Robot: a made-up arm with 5 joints.
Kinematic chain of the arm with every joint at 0, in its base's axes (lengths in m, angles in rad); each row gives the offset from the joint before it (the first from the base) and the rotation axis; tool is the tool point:
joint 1: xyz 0 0 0.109 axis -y
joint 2: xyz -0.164 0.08 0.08 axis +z
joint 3: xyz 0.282 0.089 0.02 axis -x
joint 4: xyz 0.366 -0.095 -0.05 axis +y
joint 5: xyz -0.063 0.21 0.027 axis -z
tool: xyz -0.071 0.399 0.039
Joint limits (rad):
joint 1: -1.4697..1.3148
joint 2: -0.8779..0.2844
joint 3: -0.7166..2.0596
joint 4: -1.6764..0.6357
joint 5: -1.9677..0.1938
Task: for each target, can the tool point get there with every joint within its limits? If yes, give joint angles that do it. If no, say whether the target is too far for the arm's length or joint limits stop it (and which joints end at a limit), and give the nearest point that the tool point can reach.
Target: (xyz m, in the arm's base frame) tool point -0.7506 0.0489 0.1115
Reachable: no: joint limits stop it (at a limit: joint 1, joint 2, joint 3) | nearest point -0.4033 -0.1140 0.3107 | short by 0.432 m
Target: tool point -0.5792 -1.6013 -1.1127
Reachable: no: too far | nearest point -0.1723 -0.5240 -0.2543 | short by 1.436 m
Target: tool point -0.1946 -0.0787 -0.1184
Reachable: yes | joints -0.9743 -0.5305 0.8310 -0.8215 -1.1386
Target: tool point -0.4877 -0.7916 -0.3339
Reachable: no: joint limits stop it (at a limit: joint 2, joint 4) | nearest point -0.3036 -0.5167 -0.1668 | short by 0.371 m
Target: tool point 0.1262 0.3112 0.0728
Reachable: yes | joints -0.3385 -0.3513 -0.4457 -0.4264 -1.2651
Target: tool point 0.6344 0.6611 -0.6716
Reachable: no: joint limits stop it (at a limit: joint 1, joint 4, joint 5) | nearest point 0.4555 0.4919 -0.3957 | short by 0.370 m
